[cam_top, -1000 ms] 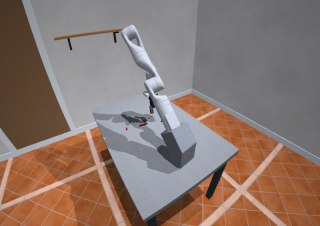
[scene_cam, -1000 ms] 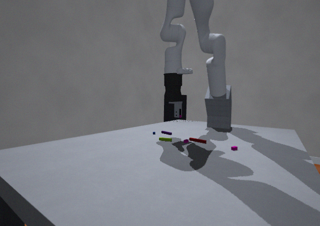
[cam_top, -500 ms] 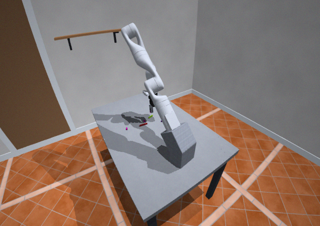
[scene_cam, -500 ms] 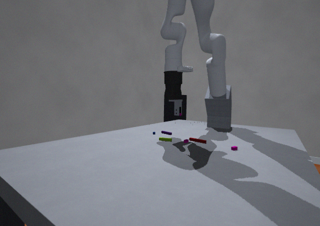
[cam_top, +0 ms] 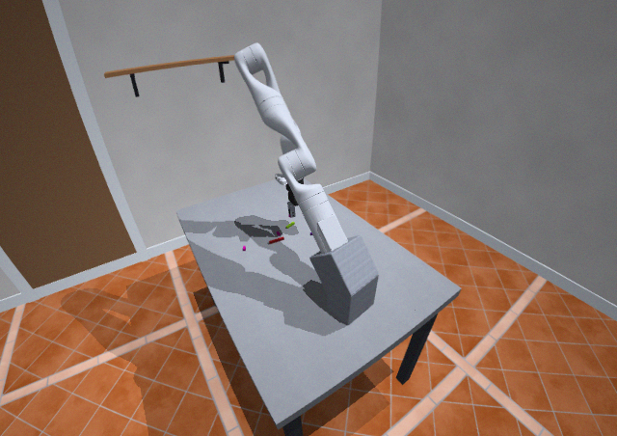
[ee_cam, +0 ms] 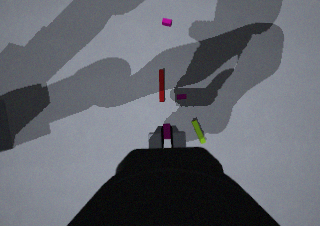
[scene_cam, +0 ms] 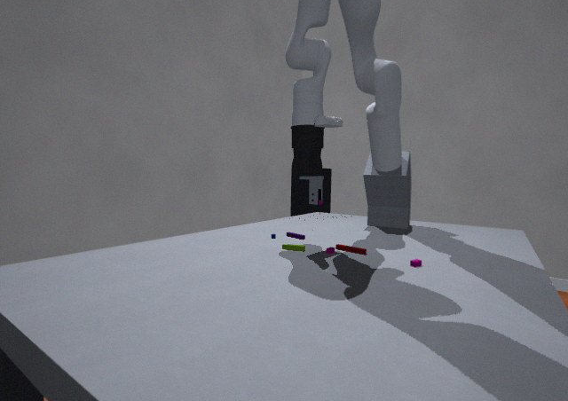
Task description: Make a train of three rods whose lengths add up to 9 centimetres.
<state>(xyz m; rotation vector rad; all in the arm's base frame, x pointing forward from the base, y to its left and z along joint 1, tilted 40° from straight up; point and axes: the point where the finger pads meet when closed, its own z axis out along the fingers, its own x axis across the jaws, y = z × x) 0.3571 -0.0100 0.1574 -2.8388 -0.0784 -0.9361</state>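
My gripper is now 130 mm to the left of the blue rod, 110 mm above it and 10 mm short of it. Round my hand: purple rod 110 mm below, 100 mm to the right, 40 mm behind; then lime rod 110 mm below, 60 mm ahead, 10 mm to the right; then red rod 110 mm below, 90 mm to the left, 20 mm behind.
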